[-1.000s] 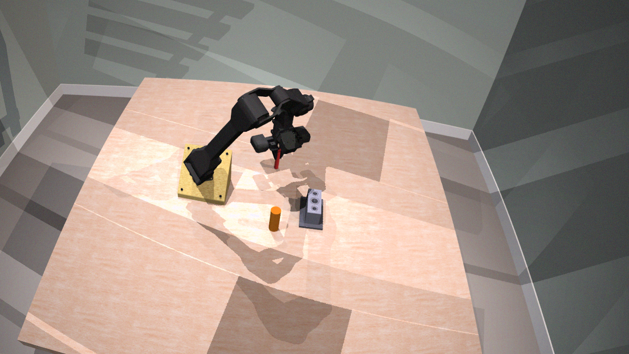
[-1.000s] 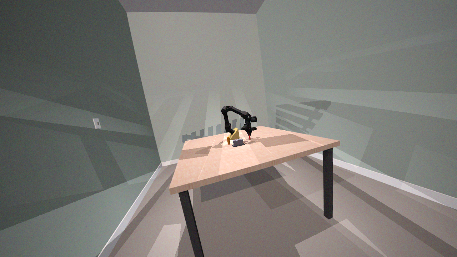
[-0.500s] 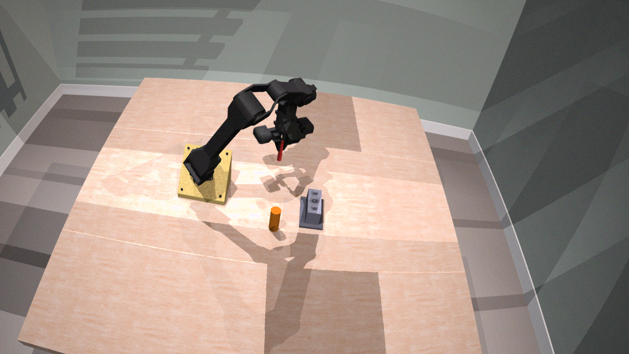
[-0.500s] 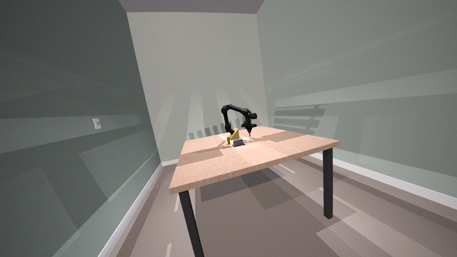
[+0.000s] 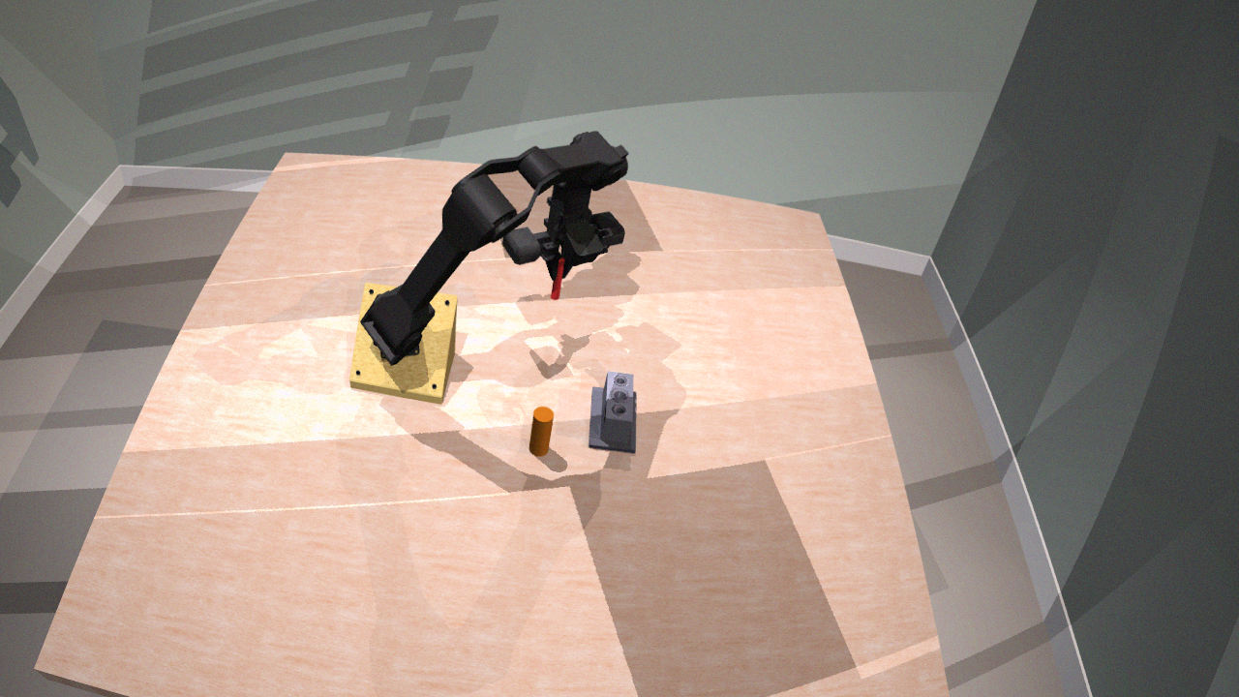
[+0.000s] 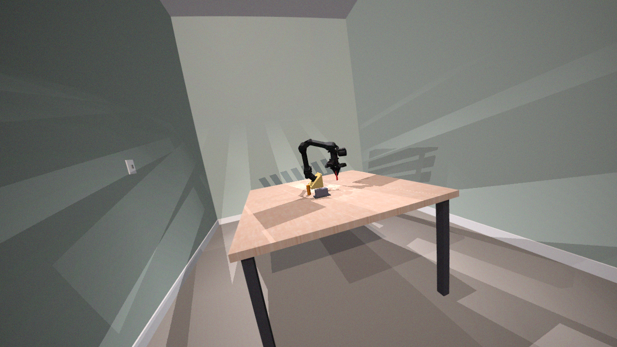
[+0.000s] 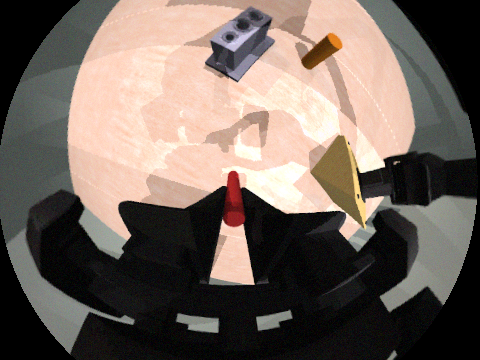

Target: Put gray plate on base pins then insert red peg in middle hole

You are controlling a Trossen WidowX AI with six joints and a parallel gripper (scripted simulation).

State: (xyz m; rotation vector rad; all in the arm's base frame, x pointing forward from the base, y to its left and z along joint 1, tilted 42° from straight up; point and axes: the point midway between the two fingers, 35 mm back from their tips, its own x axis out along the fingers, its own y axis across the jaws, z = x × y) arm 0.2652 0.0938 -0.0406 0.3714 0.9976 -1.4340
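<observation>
My gripper tip is now 200 mm to the left of the gray plate, 80 mm short of it and 70 mm above it. The rest, counted from my gripper tip: orange cylinder 260 mm to the right, 70 mm below, 40 mm behind; red peg right at my gripper tip; gray base 200 mm to the right, 100 mm below, 80 mm ahead.
</observation>
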